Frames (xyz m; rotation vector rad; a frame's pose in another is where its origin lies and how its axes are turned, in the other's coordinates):
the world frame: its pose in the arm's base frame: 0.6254 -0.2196 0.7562 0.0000 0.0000 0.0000
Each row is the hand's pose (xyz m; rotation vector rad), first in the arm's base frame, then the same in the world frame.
Working: the arm's base frame: its pose in the world frame: -0.6254 0.2196 -0.7562 0.0000 0.0000 0.0000

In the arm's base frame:
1: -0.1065 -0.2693 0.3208 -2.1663 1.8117 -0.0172
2: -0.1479 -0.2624 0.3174 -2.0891 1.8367 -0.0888
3: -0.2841 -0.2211 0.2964 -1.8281 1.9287 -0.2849
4: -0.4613 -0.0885 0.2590 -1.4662 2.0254 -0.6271
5: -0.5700 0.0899 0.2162 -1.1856 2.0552 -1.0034
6: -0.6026 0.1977 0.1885 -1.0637 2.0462 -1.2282
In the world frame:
1: -0.7319 -0.0497 -0.4354 -2.1663 1.8117 -0.0172
2: -0.7733 -0.0428 -0.4388 -2.0891 1.8367 -0.0888
3: -0.9095 -0.0015 -0.4598 -1.8281 1.9287 -0.2849
4: -1.0867 0.1311 -0.4972 -1.4662 2.0254 -0.6271
5: -1.1954 0.3095 -0.5400 -1.1856 2.0552 -1.0034
6: -1.2280 0.4173 -0.5677 -1.0637 2.0462 -1.2282

